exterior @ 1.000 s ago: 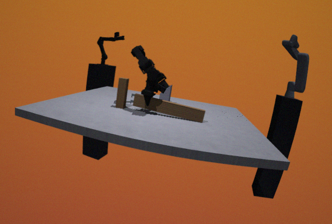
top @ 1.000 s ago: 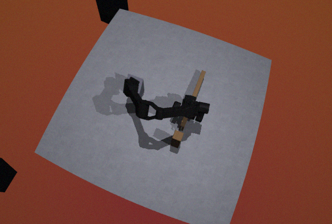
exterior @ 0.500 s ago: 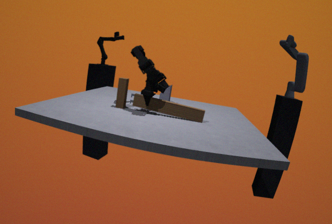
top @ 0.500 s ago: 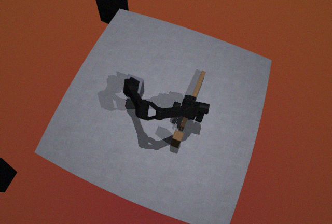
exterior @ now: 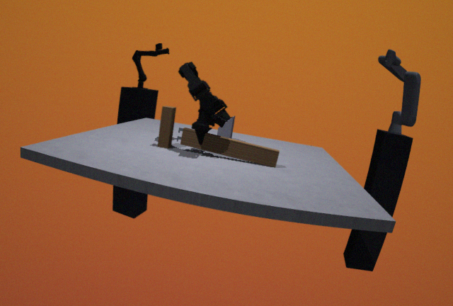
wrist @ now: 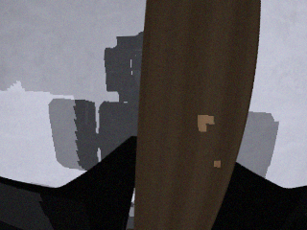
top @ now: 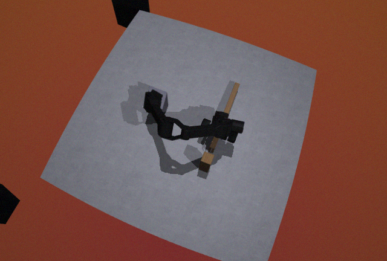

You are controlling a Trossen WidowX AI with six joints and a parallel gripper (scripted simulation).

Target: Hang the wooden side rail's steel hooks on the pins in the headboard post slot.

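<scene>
Now: the wooden headboard post 160 mm to the right of my gripper tip, 40 mm above it and 20 mm ahead of it.
</scene>
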